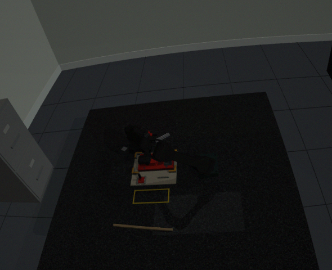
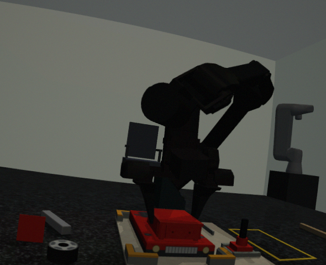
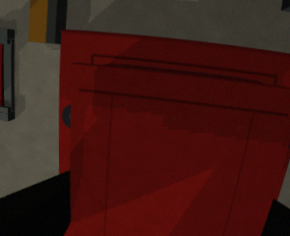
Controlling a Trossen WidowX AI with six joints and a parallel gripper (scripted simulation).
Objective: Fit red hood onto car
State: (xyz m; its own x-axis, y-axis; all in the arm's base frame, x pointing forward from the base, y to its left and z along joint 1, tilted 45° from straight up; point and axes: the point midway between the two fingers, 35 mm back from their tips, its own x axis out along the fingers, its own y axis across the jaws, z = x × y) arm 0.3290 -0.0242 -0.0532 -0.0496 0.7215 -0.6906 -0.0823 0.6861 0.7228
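The red hood lies 1 cm above my gripper tip. The rest, counted from my gripper tip: grey engine block: 1 cm to the left, 1 cm below; then orange-cornered jig: 2 cm behind, 2 cm to the left, 3 cm below; then black wheel: 9 cm ahead, 16 cm to the right, 3 cm below.
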